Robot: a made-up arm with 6 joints.
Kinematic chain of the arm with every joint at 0, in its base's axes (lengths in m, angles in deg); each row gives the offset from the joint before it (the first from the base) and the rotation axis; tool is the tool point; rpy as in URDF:
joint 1: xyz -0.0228 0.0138 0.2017 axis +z
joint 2: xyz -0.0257 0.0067 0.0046 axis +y
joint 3: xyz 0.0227 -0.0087 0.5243 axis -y
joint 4: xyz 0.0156 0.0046 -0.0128 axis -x
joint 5: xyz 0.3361 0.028 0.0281 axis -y
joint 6: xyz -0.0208 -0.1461 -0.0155 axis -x
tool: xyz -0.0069 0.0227 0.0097 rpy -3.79 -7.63 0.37
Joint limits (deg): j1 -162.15..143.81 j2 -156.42..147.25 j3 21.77..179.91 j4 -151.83..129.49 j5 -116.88..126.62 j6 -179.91..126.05
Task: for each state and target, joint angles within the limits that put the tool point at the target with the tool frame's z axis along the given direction. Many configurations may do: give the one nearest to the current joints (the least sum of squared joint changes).
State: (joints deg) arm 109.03 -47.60 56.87 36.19 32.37 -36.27
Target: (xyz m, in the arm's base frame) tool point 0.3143 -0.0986 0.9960 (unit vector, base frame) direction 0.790 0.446 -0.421
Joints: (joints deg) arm 143.81 -27.26 72.93 15.60 40.38 -71.16
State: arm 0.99 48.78 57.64 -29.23 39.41 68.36
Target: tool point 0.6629 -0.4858 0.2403 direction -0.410 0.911 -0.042
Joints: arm -30.00 73.29 57.92 9.67 91.54 34.84
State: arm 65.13 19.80 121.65 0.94 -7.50 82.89
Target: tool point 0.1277 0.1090 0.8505 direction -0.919 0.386 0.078
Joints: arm 60.83 40.39 157.39 19.05 -36.70 63.75
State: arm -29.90 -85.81 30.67 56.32 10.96 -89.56
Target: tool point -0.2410 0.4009 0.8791 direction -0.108 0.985 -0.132
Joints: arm -59.18 -52.89 21.88 81.42 22.49 -54.24
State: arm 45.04 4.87 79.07 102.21 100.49 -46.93
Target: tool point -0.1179 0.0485 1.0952 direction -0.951 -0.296 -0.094
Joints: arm 28.99 -9.51 64.91 129.49 126.44 -61.04
